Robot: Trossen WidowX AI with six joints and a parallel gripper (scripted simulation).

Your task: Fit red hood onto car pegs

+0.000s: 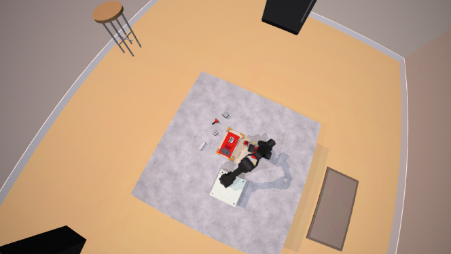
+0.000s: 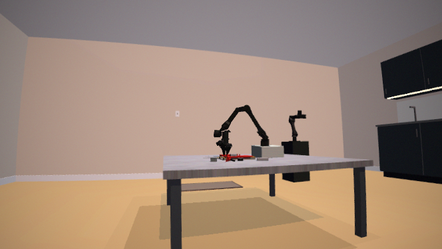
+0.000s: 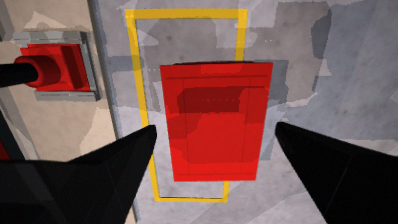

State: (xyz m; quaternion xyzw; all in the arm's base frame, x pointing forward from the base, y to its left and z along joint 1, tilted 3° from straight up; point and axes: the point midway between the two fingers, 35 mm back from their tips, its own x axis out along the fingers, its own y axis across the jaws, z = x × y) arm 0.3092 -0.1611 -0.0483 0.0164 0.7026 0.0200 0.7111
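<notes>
Now: gripper tip 1 cm above the red hood. The rest, counted from my gripper tip: beige jig plate: 22 cm to the left, 1 cm below, 1 cm behind.
</notes>
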